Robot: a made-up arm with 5 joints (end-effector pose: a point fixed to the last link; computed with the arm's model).
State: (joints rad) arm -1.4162 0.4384 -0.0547 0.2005 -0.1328
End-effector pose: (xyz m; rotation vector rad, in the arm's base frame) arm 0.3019 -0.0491 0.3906 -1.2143 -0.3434 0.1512
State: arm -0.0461 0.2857 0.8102 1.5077 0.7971
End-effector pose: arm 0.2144 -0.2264 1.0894 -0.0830 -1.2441 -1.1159
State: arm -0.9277 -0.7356 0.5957 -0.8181 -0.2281
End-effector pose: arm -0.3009 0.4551 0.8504 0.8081 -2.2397 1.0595
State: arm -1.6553 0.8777 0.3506 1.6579 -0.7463
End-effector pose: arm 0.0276 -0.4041 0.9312 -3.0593 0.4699 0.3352
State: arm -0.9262 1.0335 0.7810 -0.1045 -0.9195
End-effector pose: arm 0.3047 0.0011 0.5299 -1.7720 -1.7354 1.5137
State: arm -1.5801 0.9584 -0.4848 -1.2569 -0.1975
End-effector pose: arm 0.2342 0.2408 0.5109 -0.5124 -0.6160 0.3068
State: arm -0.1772 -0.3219 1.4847 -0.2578 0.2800
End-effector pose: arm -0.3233 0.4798 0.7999 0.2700 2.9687 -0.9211
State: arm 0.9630 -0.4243 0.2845 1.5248 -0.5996
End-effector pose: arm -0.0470 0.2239 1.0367 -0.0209 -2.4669 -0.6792
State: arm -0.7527 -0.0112 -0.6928 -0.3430 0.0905
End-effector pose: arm 0.2090 0.4475 0.6468 0.1275 -0.6393 0.3181
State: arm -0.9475 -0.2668 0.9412 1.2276 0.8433
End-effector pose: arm 0.4770 0.0104 0.9074 -0.3668 -0.7848 -0.6549
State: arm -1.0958 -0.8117 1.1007 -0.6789 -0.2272
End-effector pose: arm -0.2317 0.5128 0.8229 0.4544 -2.5781 1.0171
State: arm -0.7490 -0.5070 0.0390 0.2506 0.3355
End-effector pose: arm 0.2355 0.5138 0.7308 -0.0066 -0.8574 0.4380
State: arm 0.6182 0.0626 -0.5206 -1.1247 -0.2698
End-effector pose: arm -0.4645 0.1806 0.6713 1.2508 -2.4175 1.3871
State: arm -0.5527 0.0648 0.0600 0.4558 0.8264
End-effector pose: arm 0.4533 0.2054 0.6818 -0.3029 -0.4801 -0.0849
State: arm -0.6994 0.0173 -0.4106 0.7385 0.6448
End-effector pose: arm 0.3683 0.0438 0.4079 -0.4593 0.0573 -0.3399
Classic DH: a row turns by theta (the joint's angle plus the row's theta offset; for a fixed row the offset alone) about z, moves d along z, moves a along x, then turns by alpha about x. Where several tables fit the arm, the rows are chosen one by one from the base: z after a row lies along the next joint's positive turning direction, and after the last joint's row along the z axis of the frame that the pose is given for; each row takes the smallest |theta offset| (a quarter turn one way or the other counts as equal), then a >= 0, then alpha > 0; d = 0 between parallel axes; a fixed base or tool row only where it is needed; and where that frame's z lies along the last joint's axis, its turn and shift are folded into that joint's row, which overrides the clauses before.
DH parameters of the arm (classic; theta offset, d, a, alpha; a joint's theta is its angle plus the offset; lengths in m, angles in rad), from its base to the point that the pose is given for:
base (fixed): 0.3197 0.686 -0.0062 0.99
joint 1: 0 -0.0488 -0.1489 2.1516
joint 2: 0.3197 -0.0507 0.07 -1.5708
joint 3: 0.2558 -0.0489 0.0442 1.9291
joint 4: -0.1722 0.0344 0.2344 1.2894
joint 5: -1.5199 0.3972 0.1004 1.7241
tool (fixed): 0.4223 0.0385 0 0

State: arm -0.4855 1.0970 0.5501 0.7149 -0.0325
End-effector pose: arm 0.3237 -0.2109 0.9533 -1.9516 -1.1927 -0.5171
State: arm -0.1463 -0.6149 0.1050 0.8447 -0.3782
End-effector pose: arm 0.1205 0.4722 0.8423 -0.2598 -1.8620 0.2059
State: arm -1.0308 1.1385 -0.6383 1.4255 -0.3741
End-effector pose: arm -0.2834 -0.4072 0.6779 -2.1075 0.8990 -0.8895
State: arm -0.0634 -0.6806 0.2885 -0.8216 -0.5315
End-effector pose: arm -0.5055 0.2344 0.6701 -1.3060 2.4032 -1.0323
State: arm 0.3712 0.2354 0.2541 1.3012 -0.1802
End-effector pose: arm 0.2878 -0.0185 1.0011 -0.6875 -1.6774 -0.8589
